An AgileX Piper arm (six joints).
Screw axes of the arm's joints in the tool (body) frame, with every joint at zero. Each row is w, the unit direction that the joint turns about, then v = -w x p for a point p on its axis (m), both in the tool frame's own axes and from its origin. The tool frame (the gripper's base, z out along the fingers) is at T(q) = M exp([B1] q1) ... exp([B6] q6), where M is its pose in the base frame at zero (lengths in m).
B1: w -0.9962 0 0.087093 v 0 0.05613 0
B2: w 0 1 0 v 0.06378 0 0.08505
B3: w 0 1 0 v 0.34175 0 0.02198
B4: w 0 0 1 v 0 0 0
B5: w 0 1 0 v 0.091 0 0
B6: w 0 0 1 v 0 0 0
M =
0.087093 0 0.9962 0.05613
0 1 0 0
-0.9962 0 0.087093 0.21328
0 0 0 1
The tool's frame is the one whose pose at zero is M.
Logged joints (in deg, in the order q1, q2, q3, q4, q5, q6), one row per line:
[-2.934 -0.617 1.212 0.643 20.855 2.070]
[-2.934 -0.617 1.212 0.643 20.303 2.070]
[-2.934 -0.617 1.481 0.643 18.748 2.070]
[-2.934 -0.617 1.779 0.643 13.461 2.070]
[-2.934 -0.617 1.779 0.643 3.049 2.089]
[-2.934 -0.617 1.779 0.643 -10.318 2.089]
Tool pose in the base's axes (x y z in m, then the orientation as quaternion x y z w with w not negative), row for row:
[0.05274 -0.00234 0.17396 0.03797 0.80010 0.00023 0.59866]
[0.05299 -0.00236 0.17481 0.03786 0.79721 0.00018 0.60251]
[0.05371 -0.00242 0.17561 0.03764 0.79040 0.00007 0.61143]
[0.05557 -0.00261 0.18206 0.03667 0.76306 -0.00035 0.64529]
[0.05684 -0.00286 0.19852 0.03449 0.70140 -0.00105 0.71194]
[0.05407 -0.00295 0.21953 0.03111 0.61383 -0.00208 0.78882]
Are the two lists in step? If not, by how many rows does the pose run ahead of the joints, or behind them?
They are in step.
